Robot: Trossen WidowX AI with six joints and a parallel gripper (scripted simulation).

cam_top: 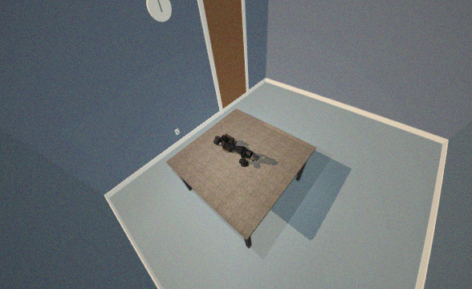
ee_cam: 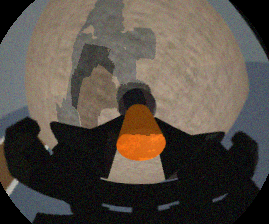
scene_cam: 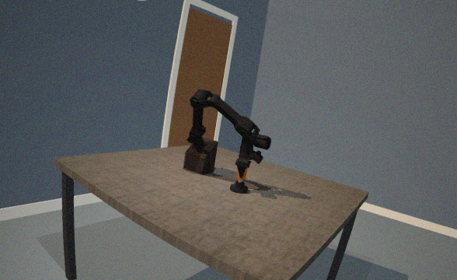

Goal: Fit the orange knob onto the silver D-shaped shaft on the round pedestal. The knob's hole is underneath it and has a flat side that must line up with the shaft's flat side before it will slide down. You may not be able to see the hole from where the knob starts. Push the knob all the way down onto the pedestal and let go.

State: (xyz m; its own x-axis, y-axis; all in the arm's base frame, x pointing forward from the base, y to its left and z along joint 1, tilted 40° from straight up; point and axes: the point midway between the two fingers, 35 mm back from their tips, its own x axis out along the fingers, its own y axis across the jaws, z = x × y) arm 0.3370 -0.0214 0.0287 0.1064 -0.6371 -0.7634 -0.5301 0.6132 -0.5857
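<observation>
Now: the orange knob 3 cm above my gripper tip. From my gripper tip the other things lie so: dark round pedestal 4 cm below.
</observation>
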